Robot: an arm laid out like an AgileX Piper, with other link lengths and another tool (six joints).
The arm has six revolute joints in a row. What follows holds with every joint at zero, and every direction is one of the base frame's. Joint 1 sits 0.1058 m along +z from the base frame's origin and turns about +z. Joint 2 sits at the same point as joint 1 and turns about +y. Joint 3 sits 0.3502 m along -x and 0.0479 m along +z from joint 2 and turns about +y. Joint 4 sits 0.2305 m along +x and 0.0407 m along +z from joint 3 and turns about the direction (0.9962, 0, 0.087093). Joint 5 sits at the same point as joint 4 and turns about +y. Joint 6 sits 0.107 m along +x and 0.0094 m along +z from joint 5 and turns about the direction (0.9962, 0, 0.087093). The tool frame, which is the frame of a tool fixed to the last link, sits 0.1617 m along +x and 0.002 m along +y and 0.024 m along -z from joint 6; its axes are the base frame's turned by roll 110.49, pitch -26.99 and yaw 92.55 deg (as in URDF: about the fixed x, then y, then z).
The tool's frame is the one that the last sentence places.
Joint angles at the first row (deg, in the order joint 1, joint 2, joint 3, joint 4, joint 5, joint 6):
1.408, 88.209, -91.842, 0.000, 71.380, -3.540
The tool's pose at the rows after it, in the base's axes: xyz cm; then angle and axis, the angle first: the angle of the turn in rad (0 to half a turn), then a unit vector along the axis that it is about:
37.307, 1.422, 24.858, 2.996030, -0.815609, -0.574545, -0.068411
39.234, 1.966, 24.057, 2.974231, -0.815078, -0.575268, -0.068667
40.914, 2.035, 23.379, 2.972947, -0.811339, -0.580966, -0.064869
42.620, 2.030, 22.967, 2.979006, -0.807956, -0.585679, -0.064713
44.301, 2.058, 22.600, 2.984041, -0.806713, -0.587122, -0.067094
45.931, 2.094, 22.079, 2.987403, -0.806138, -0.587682, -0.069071
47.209, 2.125, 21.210, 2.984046, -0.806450, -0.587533, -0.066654
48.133, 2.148, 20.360, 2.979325, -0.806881, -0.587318, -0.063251
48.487, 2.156, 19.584, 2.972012, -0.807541, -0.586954, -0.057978
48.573, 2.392, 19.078, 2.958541, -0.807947, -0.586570, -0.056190
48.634, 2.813, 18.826, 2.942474, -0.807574, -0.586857, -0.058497
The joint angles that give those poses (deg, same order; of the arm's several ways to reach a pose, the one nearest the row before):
1.409, 92.266, -94.751, 1.168, 71.380, -3.540
1.409, 95.877, -97.703, 2.252, 71.380, -3.596
1.409, 98.915, -100.390, 2.438, 71.380, -4.473
1.409, 101.682, -103.378, 2.438, 71.380, -5.179
1.408, 104.343, -106.441, 2.438, 71.379, -5.374
1.409, 107.023, -109.357, 2.437, 71.315, -5.442
1.408, 109.551, -111.547, 2.438, 71.316, -5.442
1.409, 111.574, -113.093, 2.438, 71.315, -5.442
1.408, 112.741, -113.469, 2.438, 71.263, -5.443
1.409, 113.349, -113.470, 2.936, 71.265, -5.390
1.408, 113.705, -113.522, 3.847, 71.262, -5.391

